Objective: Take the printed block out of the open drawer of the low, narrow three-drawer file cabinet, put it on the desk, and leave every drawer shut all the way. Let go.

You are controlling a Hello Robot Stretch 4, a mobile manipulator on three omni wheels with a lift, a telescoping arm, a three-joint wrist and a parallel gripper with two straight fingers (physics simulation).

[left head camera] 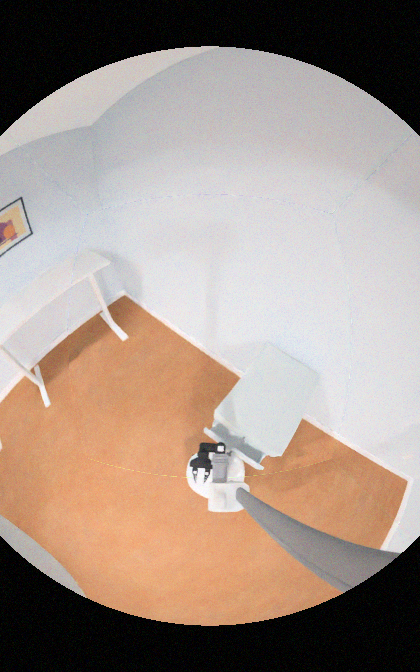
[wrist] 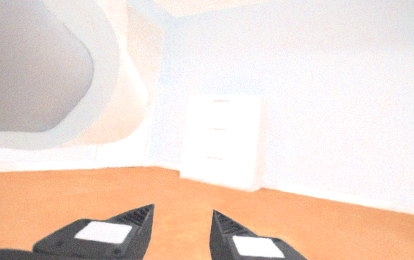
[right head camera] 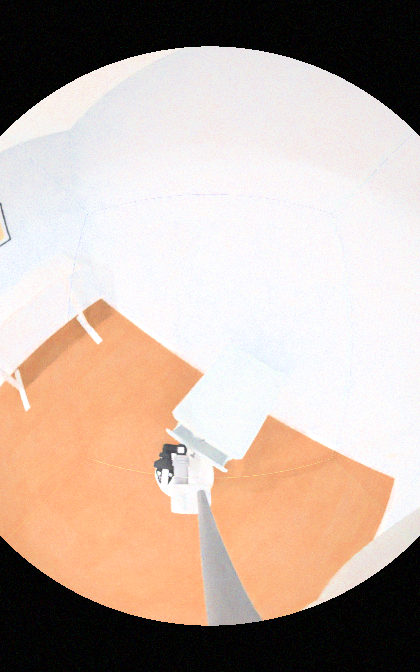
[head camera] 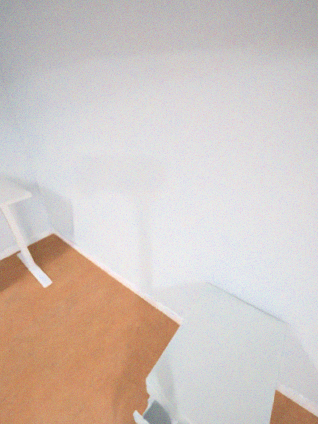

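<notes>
The pale file cabinet stands against the wall, with one drawer pulled out towards my base. Part of the drawer's grey inside shows. The printed block cannot be made out in these views. My gripper is open and empty, folded in over my base, beside the drawer's front and pointing away from the cabinet. The white desk stands to the left along the other wall, away from the gripper.
My white base is very close to the open drawer's front. Another white cabinet with three drawers, all looking shut, stands against a wall in the wrist view. A framed picture hangs above the desk.
</notes>
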